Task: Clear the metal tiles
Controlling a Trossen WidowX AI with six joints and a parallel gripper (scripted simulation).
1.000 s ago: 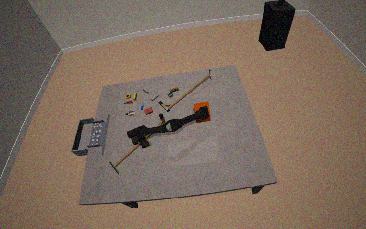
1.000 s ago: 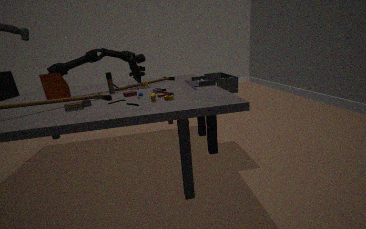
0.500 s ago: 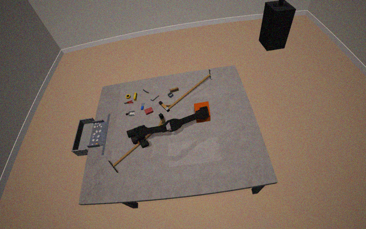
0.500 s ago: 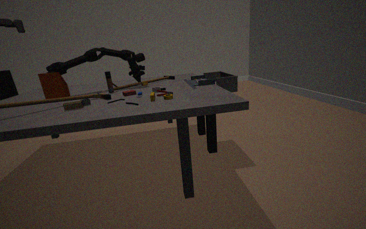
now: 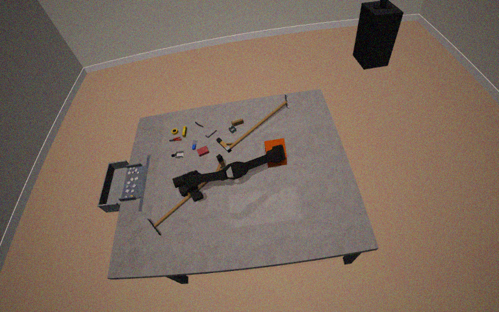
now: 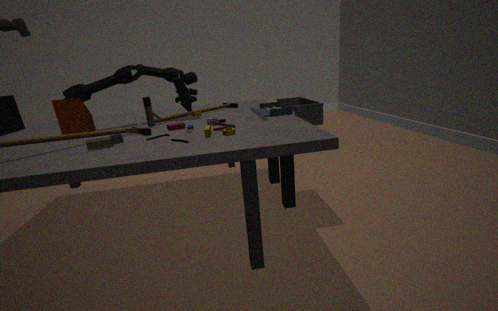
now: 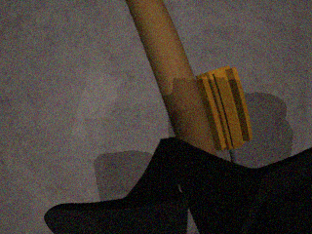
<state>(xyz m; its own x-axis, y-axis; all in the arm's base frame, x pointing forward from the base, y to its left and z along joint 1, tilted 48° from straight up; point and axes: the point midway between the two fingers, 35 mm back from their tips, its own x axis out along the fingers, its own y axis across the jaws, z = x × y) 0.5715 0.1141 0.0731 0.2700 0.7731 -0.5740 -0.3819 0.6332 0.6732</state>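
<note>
My gripper tip is 20 mm short of the long scraper, 10 mm to the left of it and 50 mm below it. The rest, counted from my gripper tip: blue piece: 10 mm behind, 420 mm to the right, 10 mm below; then yellow screwdriver: 20 mm ahead, 40 mm to the right; then red block: 80 mm behind, 340 mm to the right, 10 mm below.
</note>
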